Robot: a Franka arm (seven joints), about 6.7 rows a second.
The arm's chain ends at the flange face. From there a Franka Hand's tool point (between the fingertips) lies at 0.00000 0.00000 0.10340 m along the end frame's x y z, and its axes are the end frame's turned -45 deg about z.
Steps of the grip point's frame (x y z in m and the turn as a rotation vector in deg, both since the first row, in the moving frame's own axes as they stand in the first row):
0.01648, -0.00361, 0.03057, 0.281, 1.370, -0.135
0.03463, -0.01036, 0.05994, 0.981, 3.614, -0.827
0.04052, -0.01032, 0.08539, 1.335, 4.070, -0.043
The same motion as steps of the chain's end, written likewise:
0.00771, -0.01210, 0.03060, 1.167, 0.770, -0.135
0.01385, -0.02593, 0.06016, 3.249, 1.862, -0.827
0.01787, -0.02906, 0.08568, 3.822, 1.934, -0.043

